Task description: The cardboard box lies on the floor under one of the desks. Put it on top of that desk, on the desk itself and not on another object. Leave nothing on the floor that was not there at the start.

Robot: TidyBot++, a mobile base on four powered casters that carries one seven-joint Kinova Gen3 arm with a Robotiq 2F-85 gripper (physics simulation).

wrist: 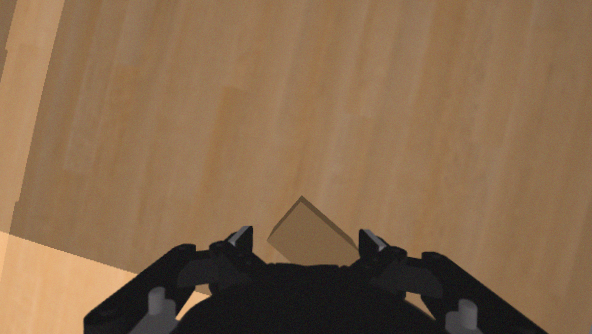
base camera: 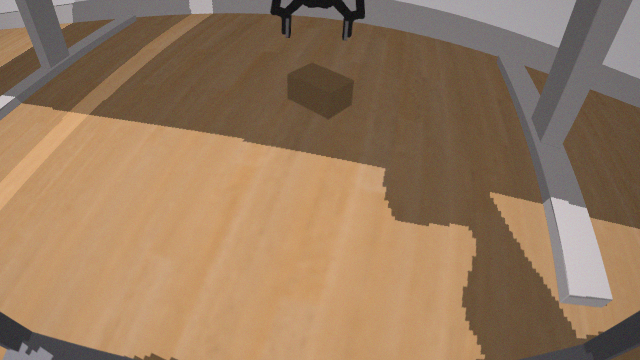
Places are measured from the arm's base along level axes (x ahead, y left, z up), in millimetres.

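Where they show: gripper, fingertip midpoint: [wrist: 305, 239] [base camera: 316, 37].
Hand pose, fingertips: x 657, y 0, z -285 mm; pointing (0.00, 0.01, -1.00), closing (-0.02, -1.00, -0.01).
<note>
Things, the pixels of their top centre, and the offset from my fingertips. "pt": a spot on its surface instead.
- cardboard box, top centre: [wrist: 313, 247] [base camera: 320, 76] dx -32, dy -9, dz -62 mm
- desk's left leg foot, surface spot: [base camera: 75, 57] pt dx +247, dy +711, dz -99 mm
- right leg foot, surface spot: [base camera: 565, 170] pt dx -198, dy -436, dz -87 mm
- desk's right upright, surface spot: [base camera: 565, 65] pt dx -99, dy -418, dz +64 mm
The cardboard box [base camera: 320, 91] [wrist: 312, 237] lies on the shaded floor under the desk, turned at an angle, near the upper middle of the base camera view. In the wrist view its near part is hidden behind the gripper body. My gripper [base camera: 316, 36] [wrist: 305, 239] is open and empty, and it hangs above the floor. In the wrist view the box shows below and between the two fingertips. The desk's left leg foot [base camera: 75, 57] and right leg foot [base camera: 565, 170] stand on either side of the box. The desk top does not show.
The desk's right upright [base camera: 565, 65] and left upright [base camera: 42, 32] rise from the feet. A grey wall base [base camera: 450, 32] runs behind the box. A shadow edge crosses the floor in front of the box. Dark parts of the base show at the lower corners.
</note>
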